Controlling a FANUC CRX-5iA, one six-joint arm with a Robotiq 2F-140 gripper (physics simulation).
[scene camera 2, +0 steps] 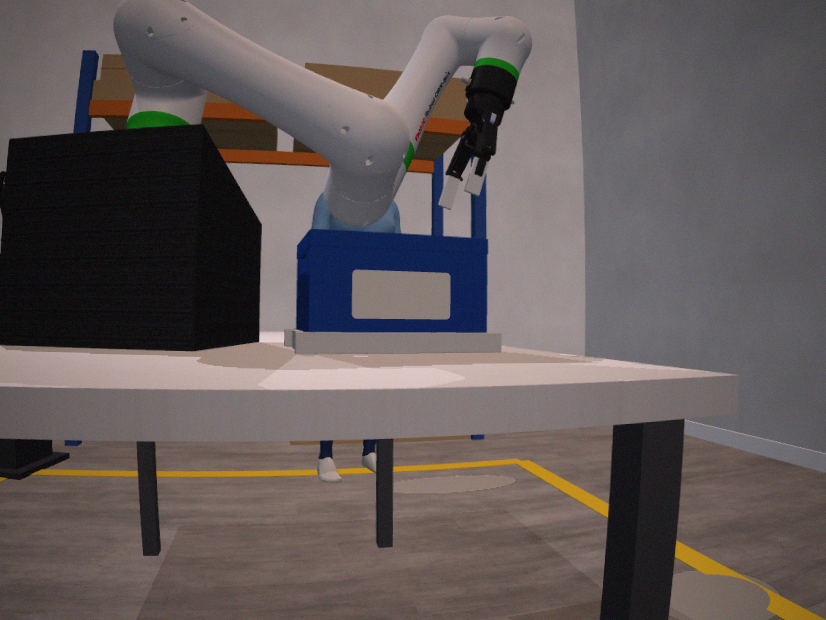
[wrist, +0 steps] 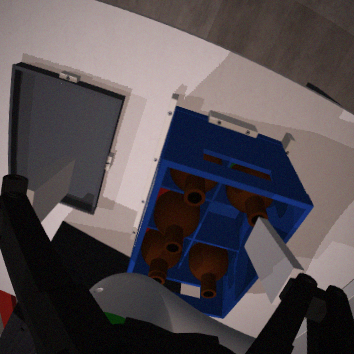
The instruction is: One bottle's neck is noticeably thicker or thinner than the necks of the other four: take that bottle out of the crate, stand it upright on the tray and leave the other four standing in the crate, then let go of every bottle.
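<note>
A blue crate stands on the table. In the wrist view it holds five brown bottles upright: one at the upper left, one at the upper right, one at the middle left, one at the lower left and one at the lower right. The middle right compartment is empty. The upper left mouth looks somewhat wider, but the slanted view leaves the neck difference uncertain. A dark grey tray lies left of the crate, with no bottle on it. My gripper is open and empty, tilted above the crate.
Pale locating strips edge the crate's base. A large black block stands on the table, left of the crate in the scene view. Behind are a shelf rack and a person in blue, mostly hidden.
</note>
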